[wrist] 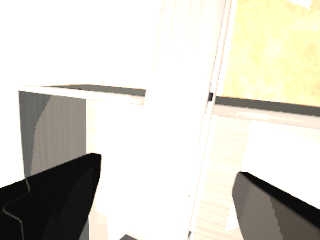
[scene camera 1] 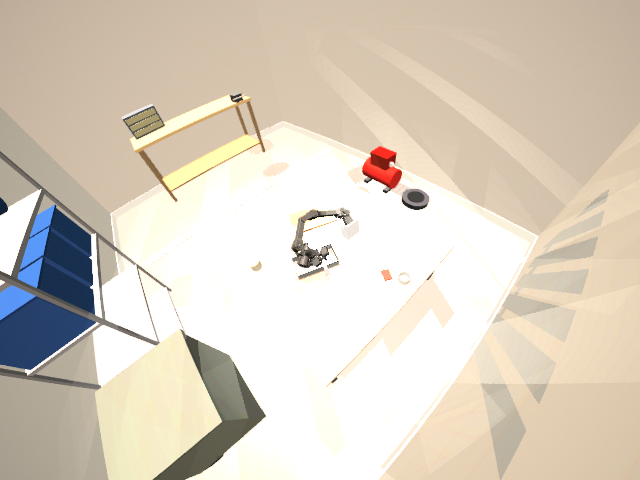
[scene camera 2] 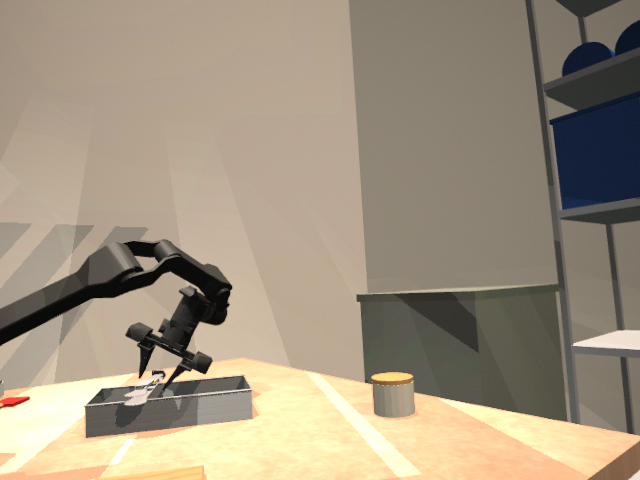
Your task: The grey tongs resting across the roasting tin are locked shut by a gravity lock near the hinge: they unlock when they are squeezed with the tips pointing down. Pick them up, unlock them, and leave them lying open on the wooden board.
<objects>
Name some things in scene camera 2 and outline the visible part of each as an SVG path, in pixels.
My gripper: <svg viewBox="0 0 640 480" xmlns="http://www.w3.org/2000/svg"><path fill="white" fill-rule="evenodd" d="M175 312L170 320L163 319L158 329L158 332L162 333L161 337L153 334L154 329L141 322L131 325L125 334L126 337L139 342L137 344L137 347L140 348L138 379L143 375L156 345L183 358L162 390L165 390L185 371L191 372L193 369L206 375L213 362L212 357L200 351L194 354L186 350L199 324L194 324L178 316Z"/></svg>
A wooden lid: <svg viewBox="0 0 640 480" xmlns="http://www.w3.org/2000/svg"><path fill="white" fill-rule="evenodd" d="M372 376L374 413L377 416L401 418L415 413L412 375L392 372Z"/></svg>
</objects>
